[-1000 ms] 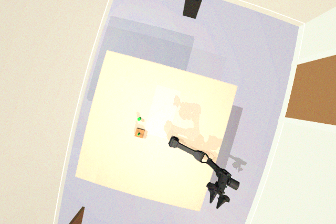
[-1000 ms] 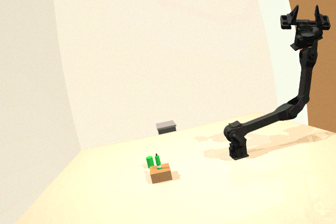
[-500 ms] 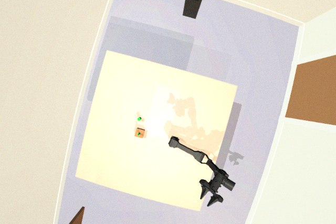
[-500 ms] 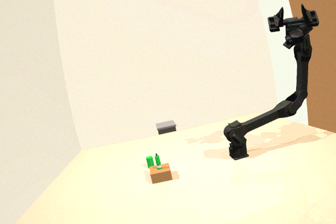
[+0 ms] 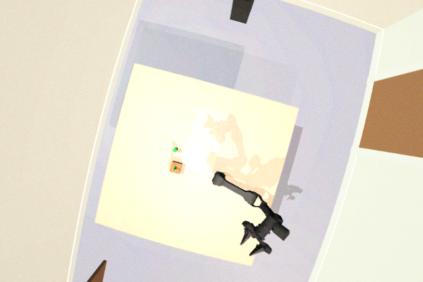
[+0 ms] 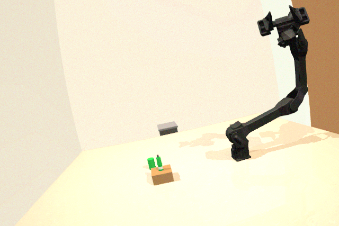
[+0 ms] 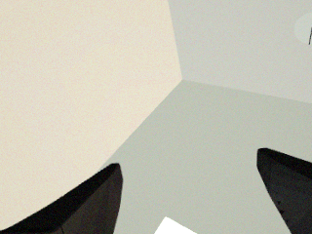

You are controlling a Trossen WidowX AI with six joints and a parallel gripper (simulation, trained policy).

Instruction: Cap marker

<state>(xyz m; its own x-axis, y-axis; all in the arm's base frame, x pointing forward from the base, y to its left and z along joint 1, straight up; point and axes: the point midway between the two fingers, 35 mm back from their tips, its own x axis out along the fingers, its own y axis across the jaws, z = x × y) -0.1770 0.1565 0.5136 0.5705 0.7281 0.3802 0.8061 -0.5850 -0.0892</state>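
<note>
Right now the green cap is 52 cm ahead of my gripper tip, 50 cm below it and 29 cm to the right of it. The rest, counted from my gripper tip: holder block 51 cm below, 48 cm ahead, 16 cm to the right.
</note>
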